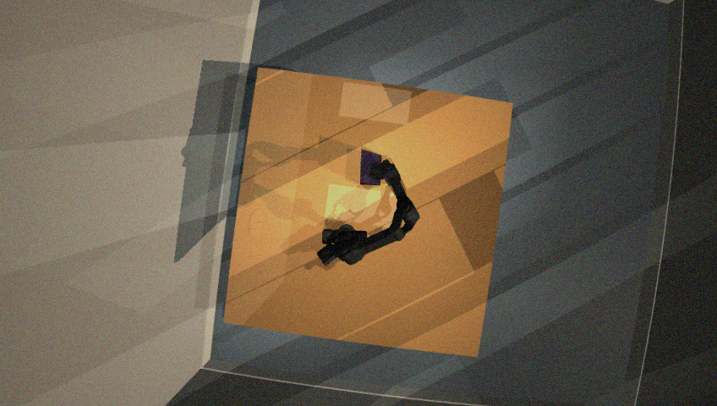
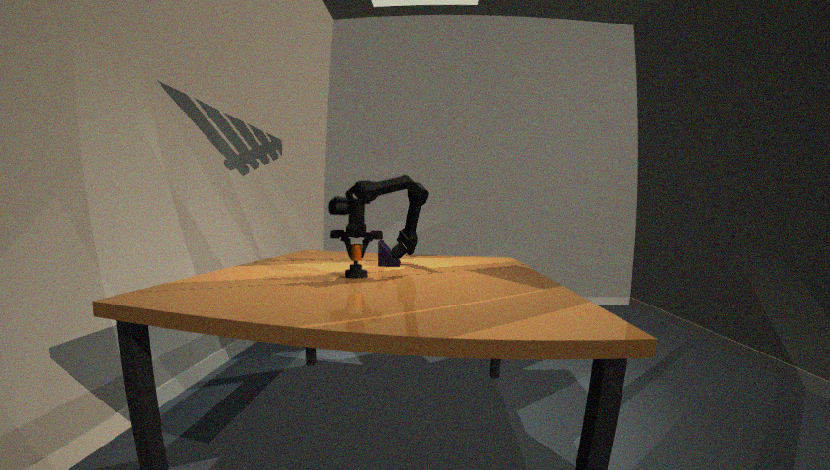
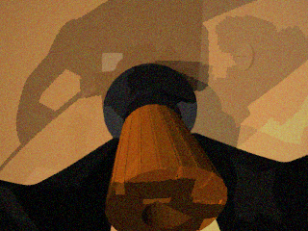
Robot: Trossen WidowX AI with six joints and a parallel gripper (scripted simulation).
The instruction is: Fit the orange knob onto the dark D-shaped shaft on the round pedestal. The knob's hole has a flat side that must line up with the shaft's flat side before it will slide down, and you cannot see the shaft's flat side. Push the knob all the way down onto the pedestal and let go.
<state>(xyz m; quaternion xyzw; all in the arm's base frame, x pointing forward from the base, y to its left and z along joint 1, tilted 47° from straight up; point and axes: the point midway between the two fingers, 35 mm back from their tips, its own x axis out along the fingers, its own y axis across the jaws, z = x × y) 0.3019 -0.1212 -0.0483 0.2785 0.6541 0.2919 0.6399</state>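
The orange knob is 20 mm above my gripper tip. Also, from my gripper tip: dark round pedestal (40 mm below).
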